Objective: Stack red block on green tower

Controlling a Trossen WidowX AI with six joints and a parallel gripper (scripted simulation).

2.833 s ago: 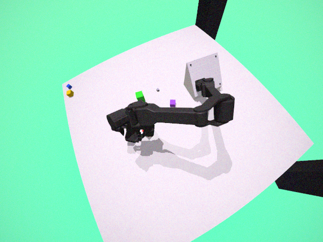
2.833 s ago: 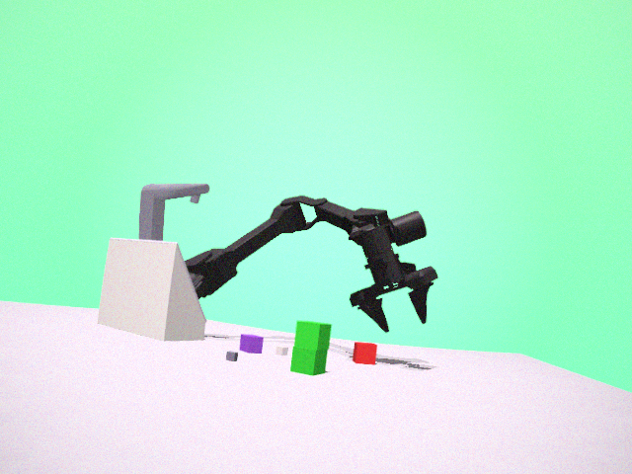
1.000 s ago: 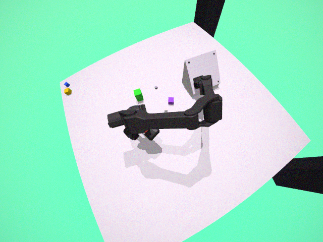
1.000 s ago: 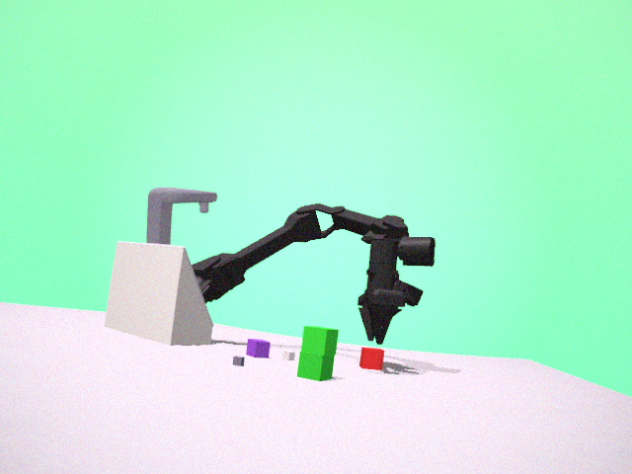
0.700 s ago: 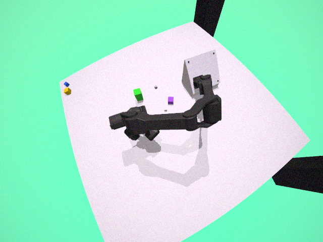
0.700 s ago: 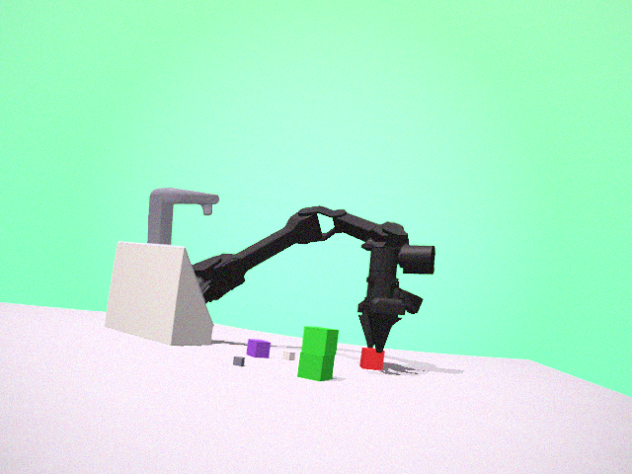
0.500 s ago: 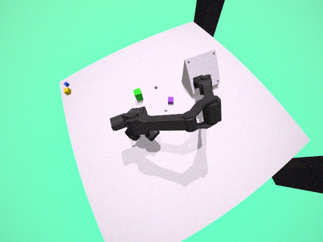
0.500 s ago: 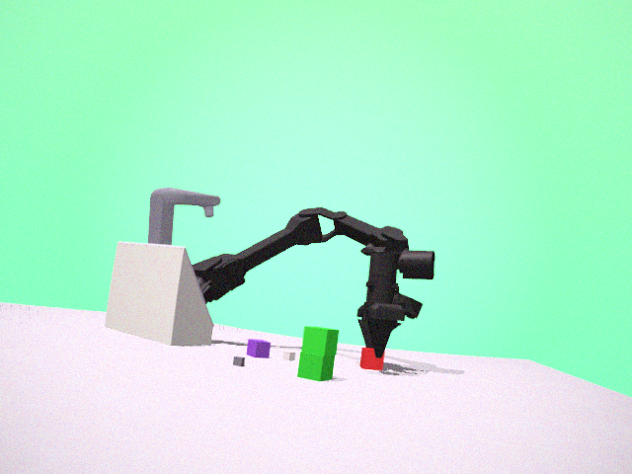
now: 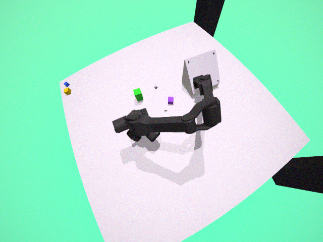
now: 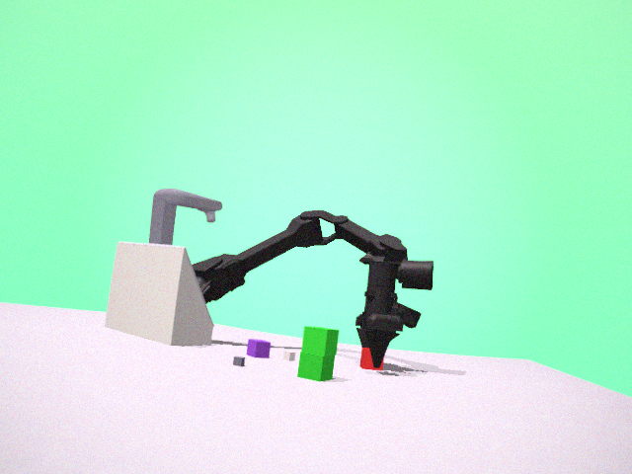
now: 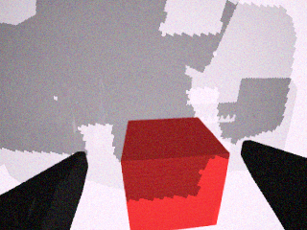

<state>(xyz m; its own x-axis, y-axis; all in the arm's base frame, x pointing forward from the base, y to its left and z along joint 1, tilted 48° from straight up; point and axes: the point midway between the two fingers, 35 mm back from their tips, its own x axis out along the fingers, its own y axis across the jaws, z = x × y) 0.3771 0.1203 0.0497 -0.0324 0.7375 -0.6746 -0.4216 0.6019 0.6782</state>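
Right now my gripper tip is 10 mm below the red block. From my gripper tip the other things lie so: small white cube: 150 mm behind, 70 mm to the right; purple block: 200 mm behind, 110 mm to the right, 10 mm above; small grey cube: 150 mm behind, 240 mm to the right.
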